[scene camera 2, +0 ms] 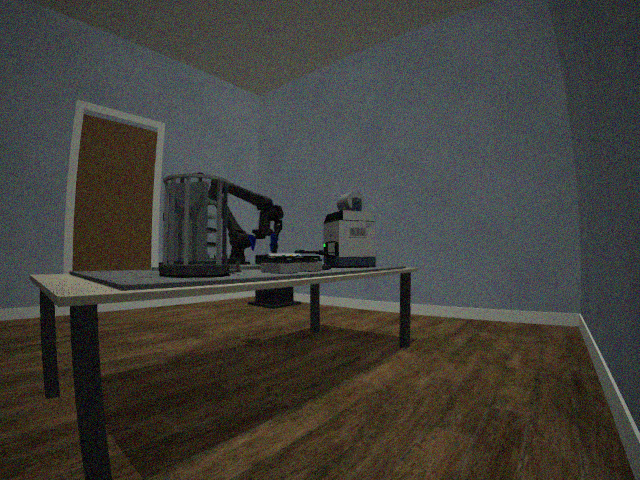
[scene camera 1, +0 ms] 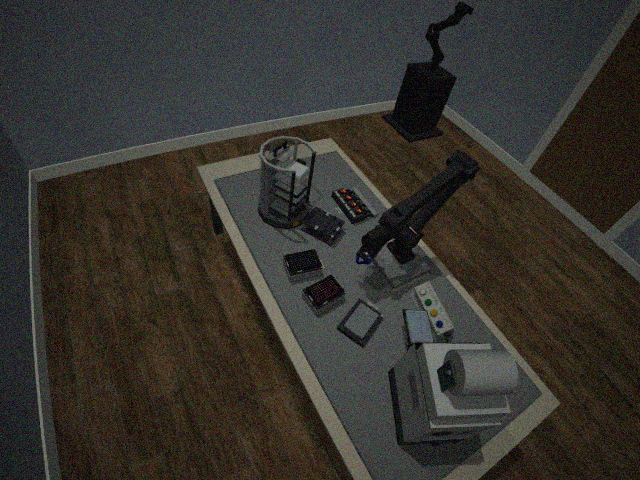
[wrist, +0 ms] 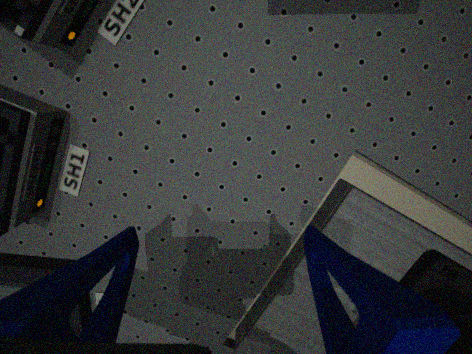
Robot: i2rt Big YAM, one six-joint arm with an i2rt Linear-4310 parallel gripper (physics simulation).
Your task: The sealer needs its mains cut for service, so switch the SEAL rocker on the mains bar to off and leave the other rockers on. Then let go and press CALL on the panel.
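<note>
The mains bar lies at the far right edge of the table, beyond the arm in the first scene view. Several orange-lit rockers show on it; their labels and exact positions are too small to read. The white button panel lies on the near side of the arm's base, with white, green, yellow and blue buttons; which one is CALL cannot be read. My gripper has blue fingers, wide open and empty. It hangs above the mat between the mains bar and the panel, apart from both. Neither shows in the wrist view.
Two dark racks stand left of the gripper; the SH1 tag and SH2 tag show. A dark plate and round tower stand beyond. A frame, a tilted screen and a machine with a roll are nearer.
</note>
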